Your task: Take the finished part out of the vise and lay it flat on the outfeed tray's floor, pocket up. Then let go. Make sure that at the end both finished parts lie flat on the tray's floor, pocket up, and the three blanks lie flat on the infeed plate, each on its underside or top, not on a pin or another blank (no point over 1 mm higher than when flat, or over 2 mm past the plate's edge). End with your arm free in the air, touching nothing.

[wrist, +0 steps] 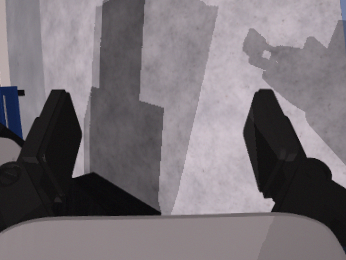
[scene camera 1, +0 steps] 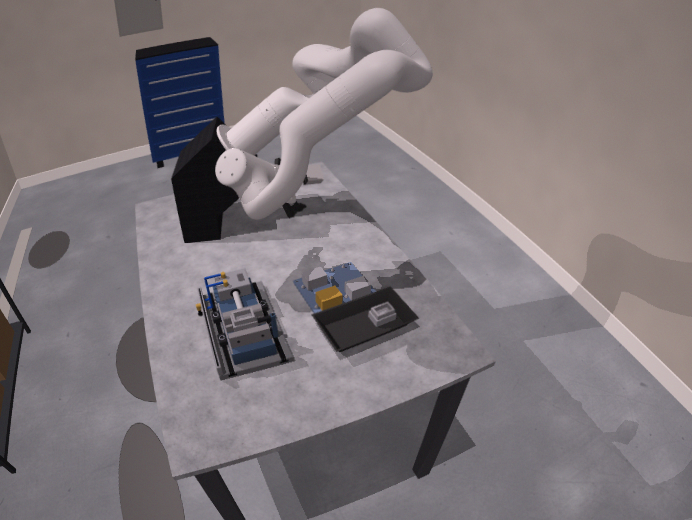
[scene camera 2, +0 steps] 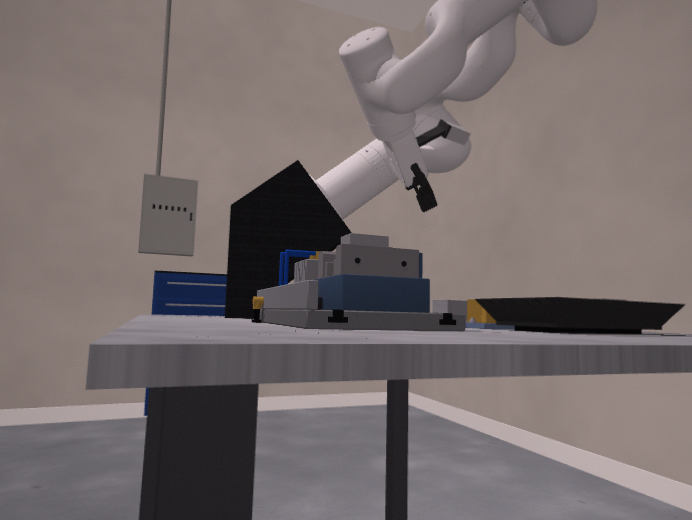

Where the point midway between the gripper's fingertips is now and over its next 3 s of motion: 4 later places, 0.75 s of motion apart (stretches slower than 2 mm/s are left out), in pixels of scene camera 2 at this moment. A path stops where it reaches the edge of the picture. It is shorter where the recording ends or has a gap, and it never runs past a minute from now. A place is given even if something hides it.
The gripper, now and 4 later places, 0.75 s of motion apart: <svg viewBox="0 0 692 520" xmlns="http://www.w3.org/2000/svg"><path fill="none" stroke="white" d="M421 197L400 189L371 178L365 186L365 189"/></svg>
